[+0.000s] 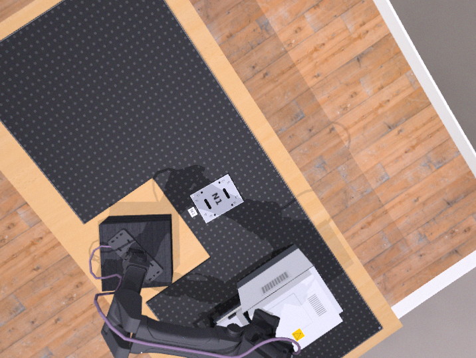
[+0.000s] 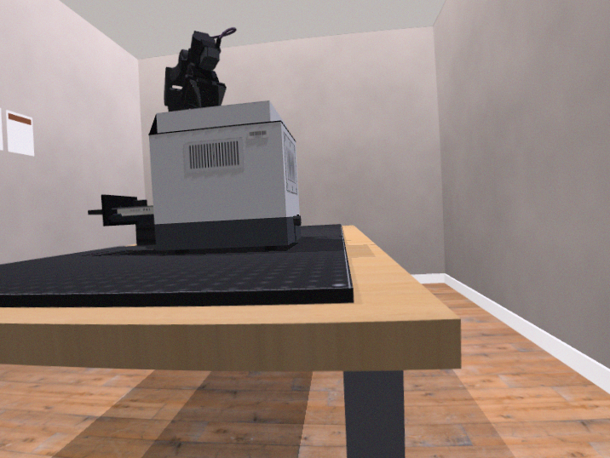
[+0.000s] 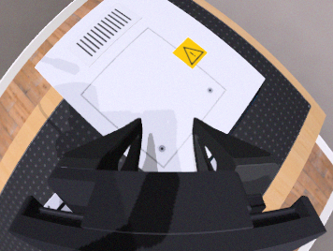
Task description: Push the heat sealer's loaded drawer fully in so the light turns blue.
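The sealer drawer is 160 mm behind my hand, 30 mm to the right of it and 240 mm below it. Also, from my hand: tag 10 mm behind, 370 mm to the left, 330 mm below.
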